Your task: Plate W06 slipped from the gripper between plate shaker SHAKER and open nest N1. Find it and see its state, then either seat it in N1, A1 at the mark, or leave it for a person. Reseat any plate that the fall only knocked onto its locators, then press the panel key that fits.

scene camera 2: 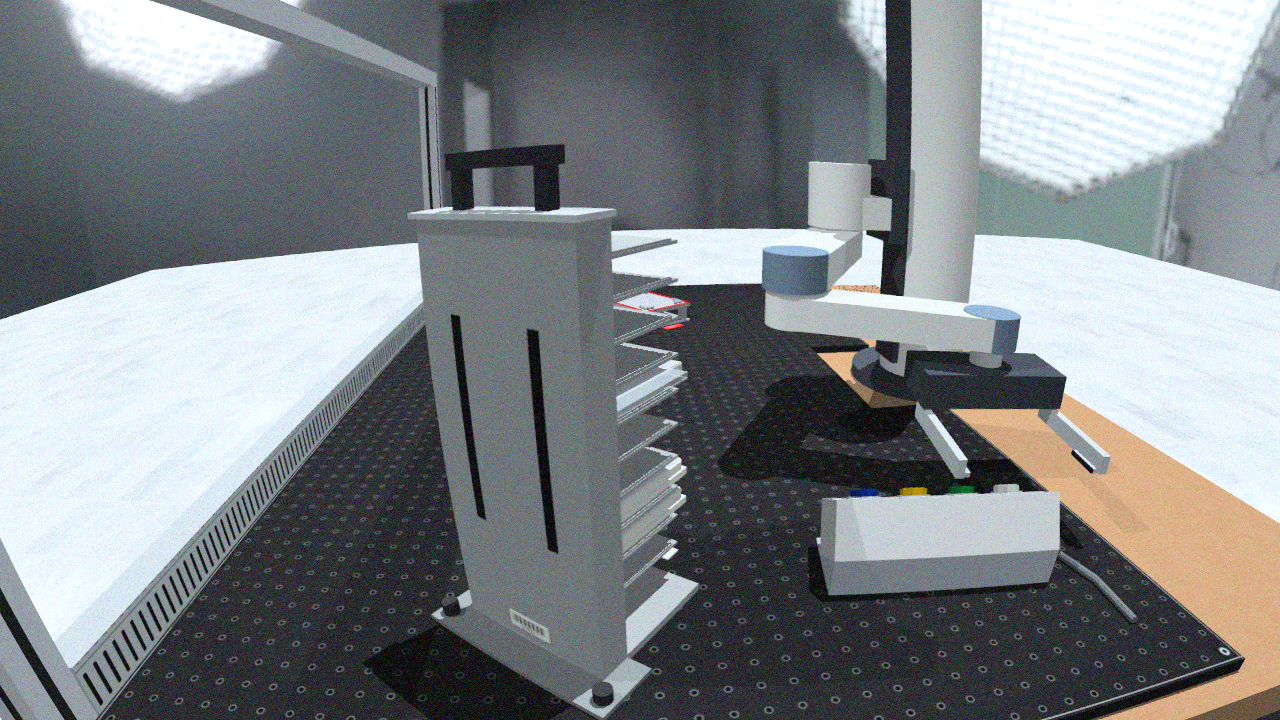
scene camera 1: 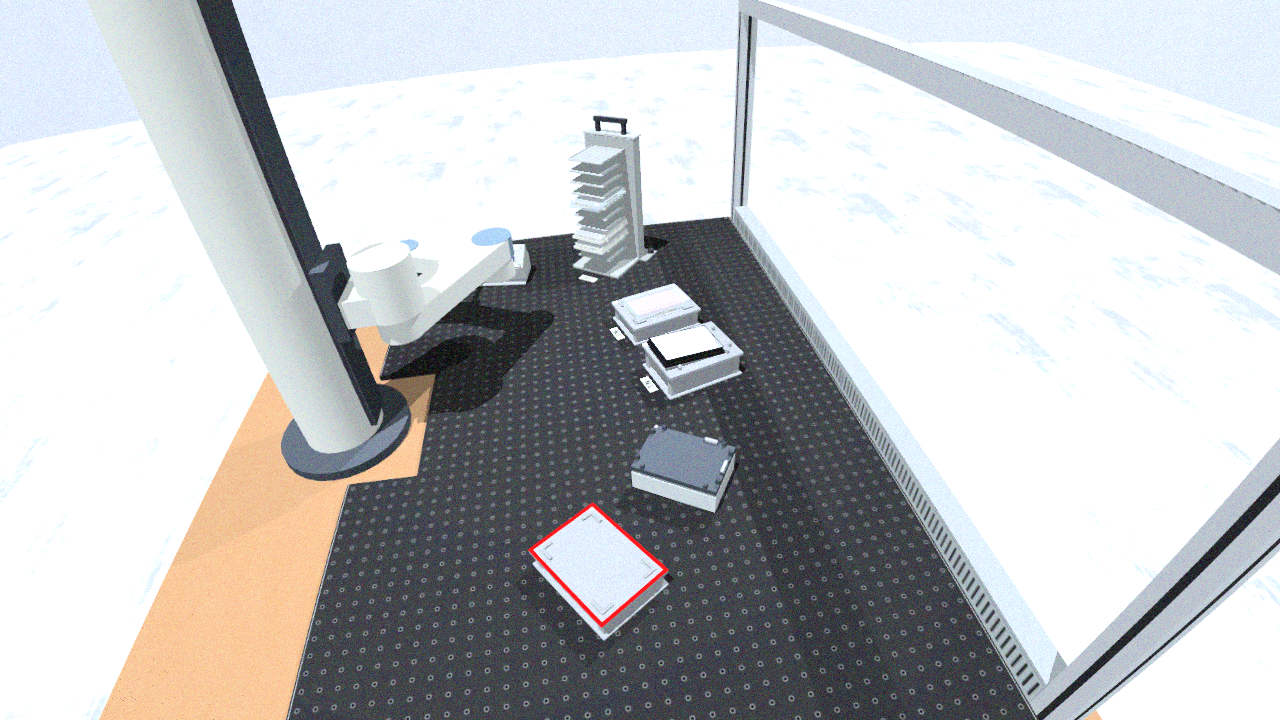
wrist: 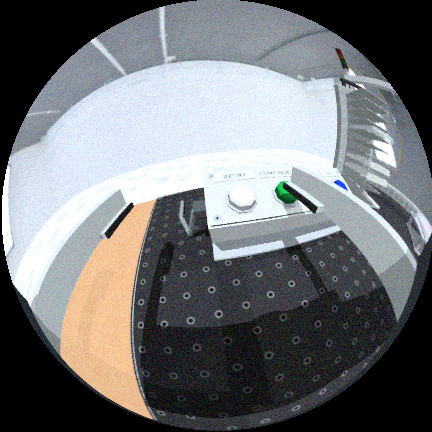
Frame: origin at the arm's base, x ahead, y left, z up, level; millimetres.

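Where they show: gripper, between the fingertips: point(scene camera 2: 1036, 467) point(wrist: 204, 182); arm's base, origin of its link: point(scene camera 1: 348, 432).
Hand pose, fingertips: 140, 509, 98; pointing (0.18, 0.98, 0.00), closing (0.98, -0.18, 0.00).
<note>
Things, the pixels of their top centre, and the offset from my fingertips, as dx, dy, dz. "spot": a spot on its surface instead.
- key panel, centre of its top: point(scene camera 2: 948, 486) point(wrist: 294, 168) +111, +10, -1
- white RETRY key, centre of its top: point(wrist: 241, 186) point(scene camera 2: 1008, 481) +33, +1, -10
- green CONTINUE key, centre of its top: point(scene camera 2: 963, 482) point(wrist: 287, 183) +82, -7, -10
- blue key, centre of its top: point(scene camera 2: 865, 485) point(wrist: 341, 181) +181, -24, -10
- black plate with a white top, centre of its top: point(scene camera 1: 685, 340) +537, -477, -5
- nearer grey nest, a spot on its surface: point(scene camera 1: 689, 374) spot: +541, -493, -79
- farther nest, centre of its top: point(scene camera 1: 655, 302) +509, -289, -34
- dark-topped shaker, a spot on its surface: point(scene camera 1: 684, 458) spot: +475, -753, -30
- rail frame, a spot on its surface: point(scene camera 1: 841, 367) spot: +825, -571, -47
- cable, a spot on its surface: point(scene camera 2: 1100, 586) spot: -34, +98, -81
My gripper point(scene camera 2: 1031, 467) point(wrist: 204, 182) is open and empty, above and beside the key panel point(scene camera 2: 939, 537) point(wrist: 260, 235). In the wrist view, the white RETRY key point(wrist: 242, 197) lies between the fingers; the right finger overlaps the green CONTINUE key point(wrist: 285, 193). A blue key point(wrist: 341, 186) is partly covered. In scene camera 1, a black plate with a white top point(scene camera 1: 687, 342) lies on the nearer grey nest point(scene camera 1: 689, 374); whether it is fully seated is unclear. A pale, pinkish plate point(scene camera 1: 657, 304) lies on the farther nest point(scene camera 1: 640, 330). The dark-topped shaker point(scene camera 1: 684, 458) bears no plate. No W06 label is readable.
A tall plate rack point(scene camera 1: 632, 197) point(scene camera 2: 528, 429) point(wrist: 341, 125) with many shelves stands near the panel. A red-edged pale stand point(scene camera 1: 597, 564) is at the front of the deck in scene camera 1. A rail frame point(scene camera 1: 841, 367) runs along one side. A cable point(scene camera 2: 1100, 586) leaves the panel.
</note>
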